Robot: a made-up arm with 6 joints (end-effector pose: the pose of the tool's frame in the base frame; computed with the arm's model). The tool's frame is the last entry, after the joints. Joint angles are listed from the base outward.
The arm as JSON. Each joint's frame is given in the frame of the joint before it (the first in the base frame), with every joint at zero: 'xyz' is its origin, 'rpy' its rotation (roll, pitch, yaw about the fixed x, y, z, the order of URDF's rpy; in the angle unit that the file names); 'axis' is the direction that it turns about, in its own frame. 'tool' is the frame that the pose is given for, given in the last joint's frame.
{
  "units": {
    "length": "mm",
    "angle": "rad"
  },
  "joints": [
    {
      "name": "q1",
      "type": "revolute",
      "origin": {
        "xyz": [
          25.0,
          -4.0,
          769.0
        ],
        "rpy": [
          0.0,
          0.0,
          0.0
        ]
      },
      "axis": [
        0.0,
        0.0,
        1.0
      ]
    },
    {
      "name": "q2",
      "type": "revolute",
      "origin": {
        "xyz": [
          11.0,
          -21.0,
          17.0
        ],
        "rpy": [
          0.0,
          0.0,
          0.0
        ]
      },
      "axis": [
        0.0,
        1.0,
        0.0
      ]
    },
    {
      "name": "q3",
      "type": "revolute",
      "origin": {
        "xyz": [
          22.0,
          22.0,
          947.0
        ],
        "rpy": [
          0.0,
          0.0,
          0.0
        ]
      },
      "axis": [
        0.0,
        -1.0,
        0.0
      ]
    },
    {
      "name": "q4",
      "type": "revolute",
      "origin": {
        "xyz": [
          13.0,
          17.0,
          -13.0
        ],
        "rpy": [
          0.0,
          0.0,
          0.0
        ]
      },
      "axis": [
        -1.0,
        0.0,
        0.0
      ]
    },
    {
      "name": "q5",
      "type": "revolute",
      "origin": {
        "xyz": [
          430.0,
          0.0,
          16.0
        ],
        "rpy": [
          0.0,
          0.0,
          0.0
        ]
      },
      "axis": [
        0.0,
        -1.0,
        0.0
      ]
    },
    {
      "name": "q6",
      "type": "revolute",
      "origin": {
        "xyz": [
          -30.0,
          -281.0,
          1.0
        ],
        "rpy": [
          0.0,
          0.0,
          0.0
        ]
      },
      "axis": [
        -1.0,
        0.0,
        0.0
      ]
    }
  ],
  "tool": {
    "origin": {
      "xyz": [
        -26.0,
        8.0,
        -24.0
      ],
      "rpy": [
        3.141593,
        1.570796,
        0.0
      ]
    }
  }
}
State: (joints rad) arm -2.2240 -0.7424 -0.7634 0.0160 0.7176 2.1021
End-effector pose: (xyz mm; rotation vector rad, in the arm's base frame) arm -71.9 343.3 1466.1 1.5787 2.3284 1.3134
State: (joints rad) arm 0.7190 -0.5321 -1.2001 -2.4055 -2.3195 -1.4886
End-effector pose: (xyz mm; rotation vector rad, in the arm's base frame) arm -245.0 -10.5 1136.3 2.8257 -0.6349 0.8056
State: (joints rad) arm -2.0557 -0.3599 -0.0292 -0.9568 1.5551 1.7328
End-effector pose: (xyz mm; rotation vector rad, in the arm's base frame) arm -184.9 -133.1 1554.0 0.5087 2.1417 -0.5259
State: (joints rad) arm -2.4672 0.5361 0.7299 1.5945 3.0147 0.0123
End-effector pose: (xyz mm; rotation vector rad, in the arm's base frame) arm -686.4 -644.8 1940.1 1.2391 -0.7089 -0.8422
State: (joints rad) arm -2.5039 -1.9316 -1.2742 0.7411 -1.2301 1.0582
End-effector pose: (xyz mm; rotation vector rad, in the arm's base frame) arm 495.3 542.9 907.0 1.0333 0.8439 1.3440
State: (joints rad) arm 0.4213 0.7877 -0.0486 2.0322 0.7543 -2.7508
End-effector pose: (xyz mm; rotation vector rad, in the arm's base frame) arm 1001.2 586.3 1313.2 0.0430 -1.1064 2.8969
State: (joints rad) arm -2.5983 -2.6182 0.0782 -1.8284 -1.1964 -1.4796
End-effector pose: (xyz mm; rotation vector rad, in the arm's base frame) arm 673.3 370.0 413.2 -1.7756 0.1458 1.6564
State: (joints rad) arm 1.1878 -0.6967 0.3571 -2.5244 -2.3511 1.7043
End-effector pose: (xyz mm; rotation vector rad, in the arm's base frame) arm -242.5 -42.9 1826.0 0.4773 1.3952 1.8099
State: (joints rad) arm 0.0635 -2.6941 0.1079 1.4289 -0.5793 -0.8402
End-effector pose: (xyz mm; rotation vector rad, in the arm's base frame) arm -844.5 -39.0 -161.5 -2.0899 0.1311 -1.0673
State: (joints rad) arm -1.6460 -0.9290 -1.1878 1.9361 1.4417 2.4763
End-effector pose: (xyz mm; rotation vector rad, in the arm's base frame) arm 134.7 243.6 1536.0 -0.4615 -1.1081 0.4974
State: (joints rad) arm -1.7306 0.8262 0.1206 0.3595 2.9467 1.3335
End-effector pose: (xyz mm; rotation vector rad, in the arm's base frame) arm -417.6 -1122.1 1170.6 0.5455 -2.6466 0.8591
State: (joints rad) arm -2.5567 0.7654 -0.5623 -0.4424 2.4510 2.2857
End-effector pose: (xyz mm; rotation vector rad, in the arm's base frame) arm -639.6 -150.1 947.8 2.4569 1.3979 0.5854
